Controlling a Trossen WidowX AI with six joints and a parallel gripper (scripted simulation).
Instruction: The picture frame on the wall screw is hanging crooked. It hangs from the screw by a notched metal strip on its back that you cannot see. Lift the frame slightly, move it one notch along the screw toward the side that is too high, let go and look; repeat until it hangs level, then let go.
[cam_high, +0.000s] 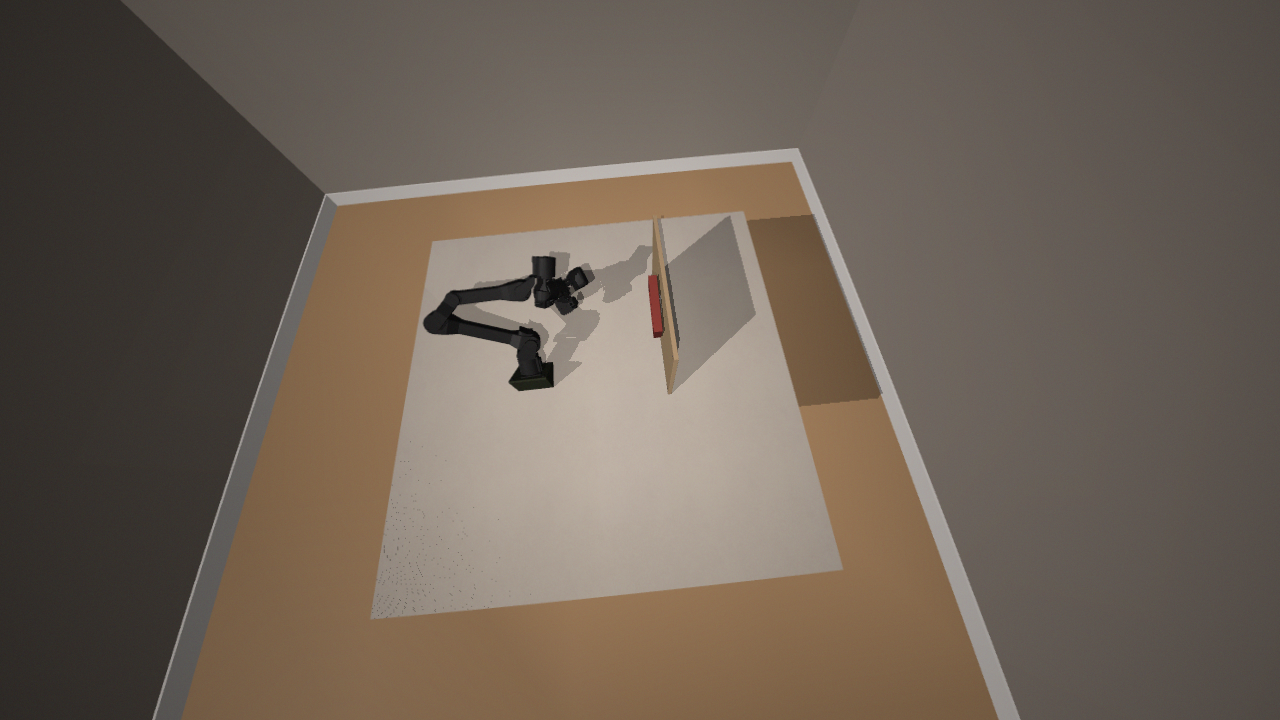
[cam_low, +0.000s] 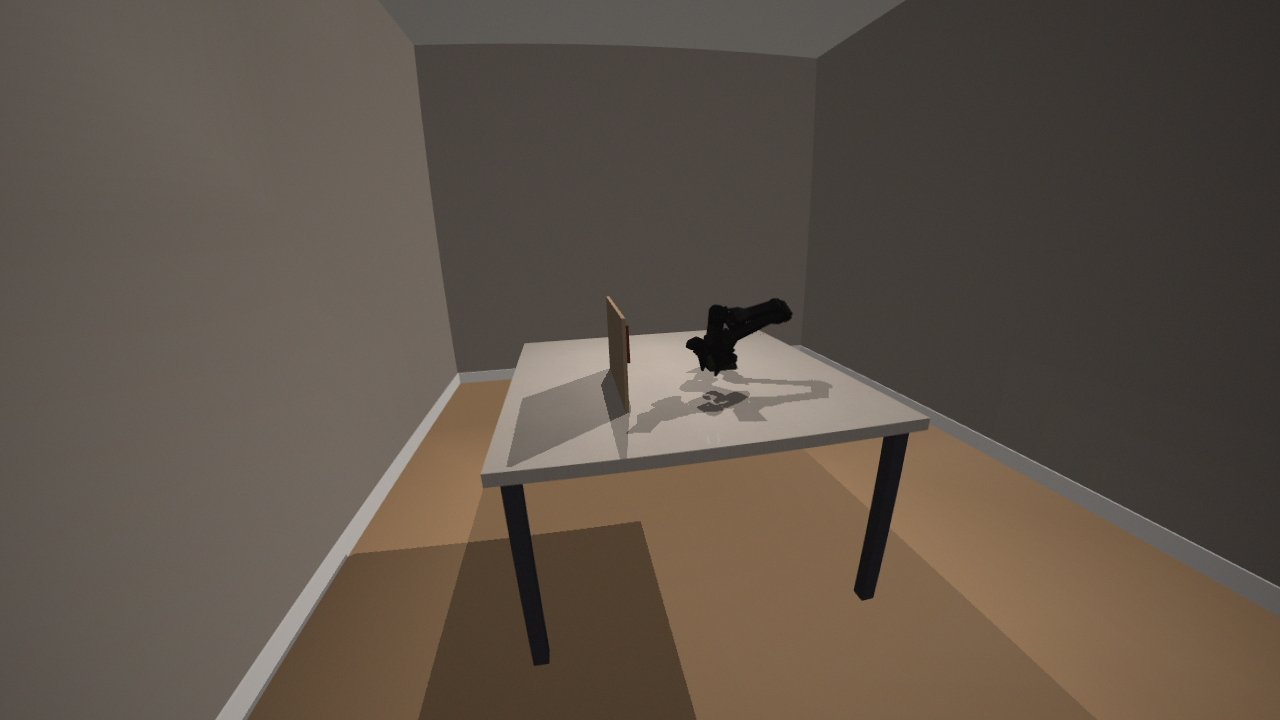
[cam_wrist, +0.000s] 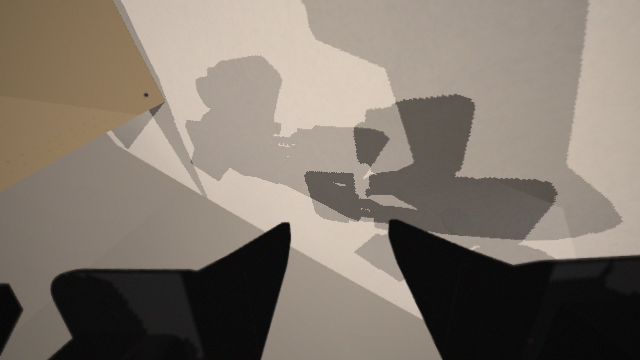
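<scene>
Right now my gripper tip is 260 mm short of the red picture frame, 200 mm to the left of it and 80 mm below it. From my gripper tip the other things lie so: tan wall panel: 270 mm ahead, 200 mm to the right, 70 mm above.
</scene>
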